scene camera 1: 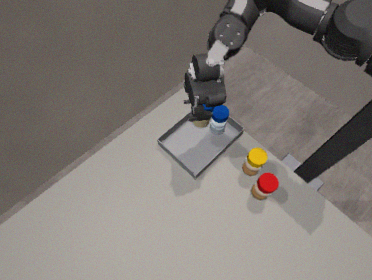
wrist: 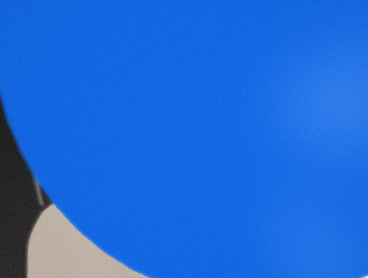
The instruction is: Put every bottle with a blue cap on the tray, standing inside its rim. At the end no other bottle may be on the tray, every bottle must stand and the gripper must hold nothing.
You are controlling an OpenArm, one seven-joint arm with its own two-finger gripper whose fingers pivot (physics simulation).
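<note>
My gripper [scene camera 1: 201, 115] is shut on a bottle [scene camera 1: 202, 123] with a blue cap, whose top [wrist: 190, 135] fills most of the wrist view. In the scene view it is at the tray's upper corner, mostly hidden by the gripper; its amber lower part shows below the fingers. Whether its base touches the tray cannot be told. A second blue-capped bottle [scene camera 1: 219, 119] stands on the grey tray [scene camera 1: 192, 150], inside the rim near the upper right side, close beside the gripper. The fingertips are hidden behind the cap in the wrist view.
A yellow-capped bottle [scene camera 1: 255, 161] and a red-capped bottle [scene camera 1: 265, 185] stand on the table [scene camera 1: 130, 215], off the tray to its lower right. The table edge runs behind the tray and past these bottles. A dark post [scene camera 1: 340, 142] rises at the right.
</note>
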